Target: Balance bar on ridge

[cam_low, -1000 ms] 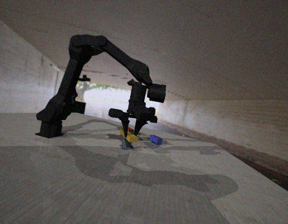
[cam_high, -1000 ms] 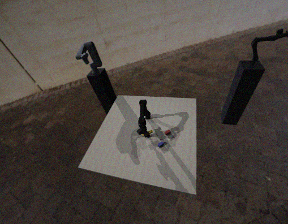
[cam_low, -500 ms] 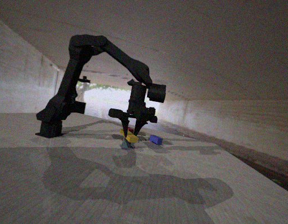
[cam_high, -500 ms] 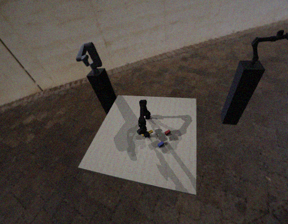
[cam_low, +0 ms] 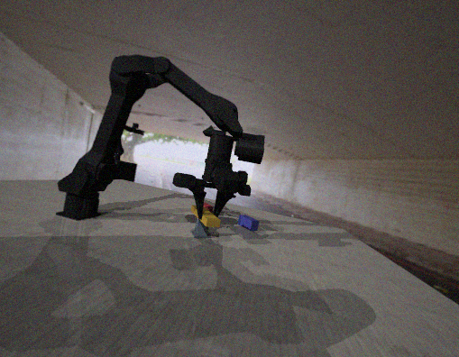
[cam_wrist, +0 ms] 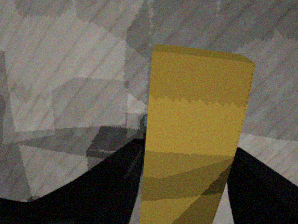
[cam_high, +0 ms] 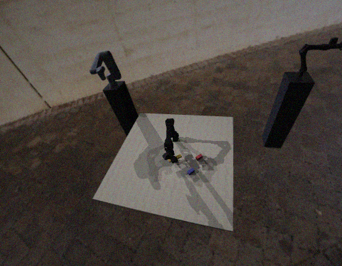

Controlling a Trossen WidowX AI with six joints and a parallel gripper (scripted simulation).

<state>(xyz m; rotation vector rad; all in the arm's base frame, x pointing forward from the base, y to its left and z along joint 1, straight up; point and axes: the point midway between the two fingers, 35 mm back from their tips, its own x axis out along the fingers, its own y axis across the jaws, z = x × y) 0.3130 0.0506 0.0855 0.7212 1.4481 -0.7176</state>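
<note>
Now: the yellow bar 20 mm behind my gripper tip and 20 mm to the left of it. From my gripper tip the other things lie so: red block 90 mm behind, 260 mm to the left, 30 mm below; then blue block 90 mm ahead, 200 mm to the left, 30 mm below.
</note>
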